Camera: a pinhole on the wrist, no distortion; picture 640 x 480 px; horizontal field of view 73.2 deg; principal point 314.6 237.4 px. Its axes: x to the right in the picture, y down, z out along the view. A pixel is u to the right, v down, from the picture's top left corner.
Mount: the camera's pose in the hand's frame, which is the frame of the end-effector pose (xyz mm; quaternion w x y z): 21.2 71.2 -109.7 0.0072 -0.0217 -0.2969 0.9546
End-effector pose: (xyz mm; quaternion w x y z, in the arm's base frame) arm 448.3 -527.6 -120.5 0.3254 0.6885 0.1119 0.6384
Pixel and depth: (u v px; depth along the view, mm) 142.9 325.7 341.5
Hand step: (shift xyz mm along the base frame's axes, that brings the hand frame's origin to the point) 200.6 179.0 9.3
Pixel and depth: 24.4 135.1 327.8
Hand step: 253.1 107.4 155.3
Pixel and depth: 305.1 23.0 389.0
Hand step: 304.4 -98.5 24.3
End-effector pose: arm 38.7 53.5 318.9 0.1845 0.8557 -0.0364 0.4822
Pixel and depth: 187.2 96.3 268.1
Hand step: 182.3 -37.4 -5.4
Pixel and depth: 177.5 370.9 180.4
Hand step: 63.7 77.9 32.6
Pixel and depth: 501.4 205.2 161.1
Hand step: -5.8 -8.3 -61.9
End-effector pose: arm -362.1 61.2 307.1 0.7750 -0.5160 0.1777 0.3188
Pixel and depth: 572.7 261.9 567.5
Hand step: -88.6 120.1 523.9
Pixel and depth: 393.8 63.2 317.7
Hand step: -48.7 186.6 122.1
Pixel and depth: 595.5 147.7 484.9
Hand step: -174.4 177.7 403.6
